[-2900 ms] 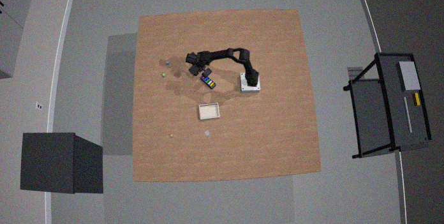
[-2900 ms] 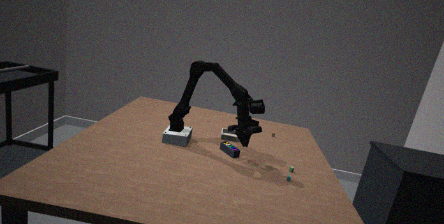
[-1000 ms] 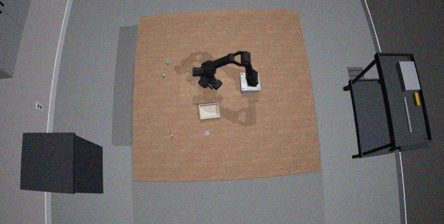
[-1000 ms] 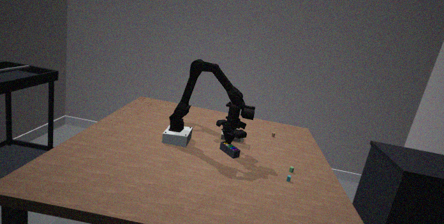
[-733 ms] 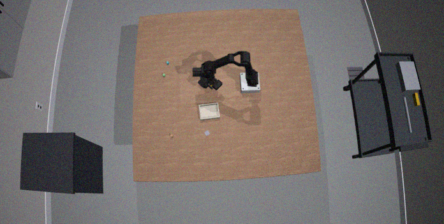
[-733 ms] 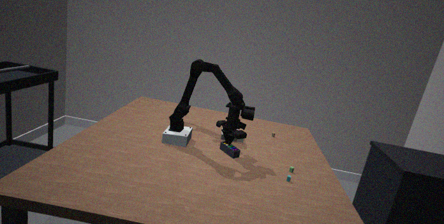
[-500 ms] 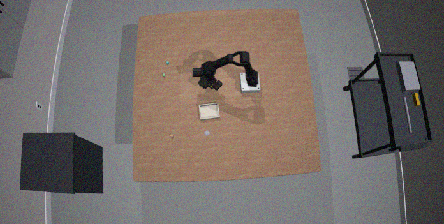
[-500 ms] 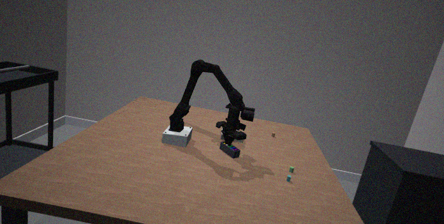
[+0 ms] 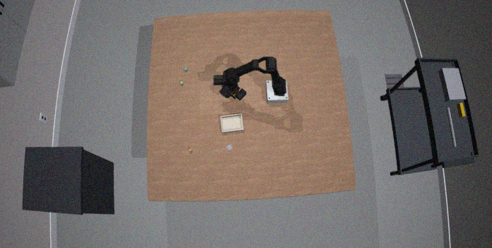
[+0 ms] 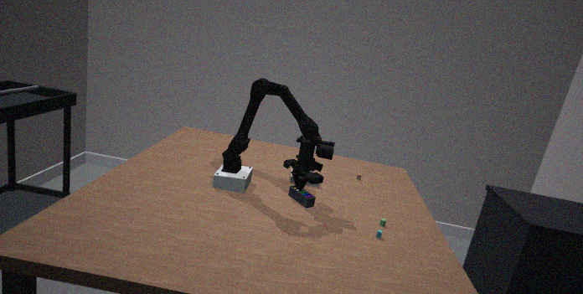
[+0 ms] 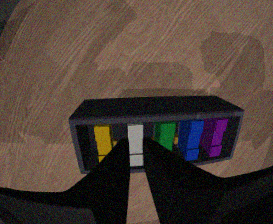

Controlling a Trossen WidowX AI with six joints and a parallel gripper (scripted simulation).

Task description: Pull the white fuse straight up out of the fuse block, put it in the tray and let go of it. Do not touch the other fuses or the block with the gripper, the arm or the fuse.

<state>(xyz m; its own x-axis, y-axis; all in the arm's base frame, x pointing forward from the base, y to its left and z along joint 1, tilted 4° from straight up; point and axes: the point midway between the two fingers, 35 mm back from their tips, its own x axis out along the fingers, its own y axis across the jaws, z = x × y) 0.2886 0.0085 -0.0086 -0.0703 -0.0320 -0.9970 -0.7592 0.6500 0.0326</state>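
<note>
Right now the tray is 20 cm to the left of my gripper tip, 3 cm below it and 1 cm behind it. From my gripper tip the other things lie so: orange fuse 38 cm to the left, 24 cm ahead, 2 cm below; then teal fuse 32 cm ahead, 14 cm to the right, 2 cm below; then green fuse 34 cm ahead, 5 cm to the right, 2 cm below.
</note>
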